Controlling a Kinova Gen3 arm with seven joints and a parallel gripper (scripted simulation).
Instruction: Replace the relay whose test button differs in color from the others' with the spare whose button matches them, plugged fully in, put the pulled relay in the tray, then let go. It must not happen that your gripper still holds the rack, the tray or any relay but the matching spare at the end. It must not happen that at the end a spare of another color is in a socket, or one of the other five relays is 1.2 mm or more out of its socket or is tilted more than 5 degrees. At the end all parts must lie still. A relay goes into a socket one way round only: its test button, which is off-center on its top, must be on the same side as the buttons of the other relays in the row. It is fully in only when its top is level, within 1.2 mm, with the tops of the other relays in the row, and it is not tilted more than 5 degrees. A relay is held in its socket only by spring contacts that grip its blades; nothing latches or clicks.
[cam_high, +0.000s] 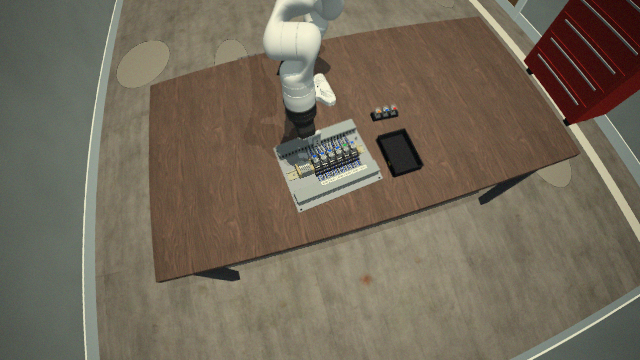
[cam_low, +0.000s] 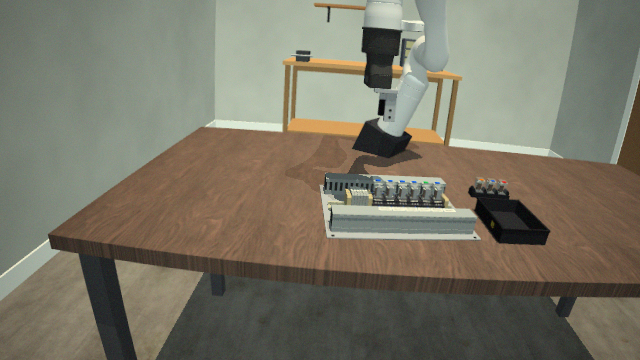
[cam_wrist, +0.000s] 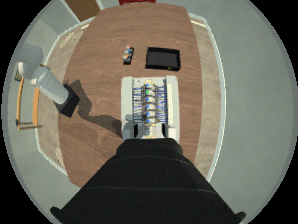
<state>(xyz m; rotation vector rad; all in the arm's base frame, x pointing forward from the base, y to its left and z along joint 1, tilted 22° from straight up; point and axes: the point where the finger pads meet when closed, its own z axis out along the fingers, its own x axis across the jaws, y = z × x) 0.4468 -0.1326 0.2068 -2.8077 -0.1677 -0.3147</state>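
Now: the grey relay 20 mm behind my hand, 110 mm to the left of it and 180 mm below it. Round my hand: black tray: 30 mm ahead, 310 mm to the left, 210 mm below; then black stand: 150 mm behind, 320 mm to the left, 220 mm below.
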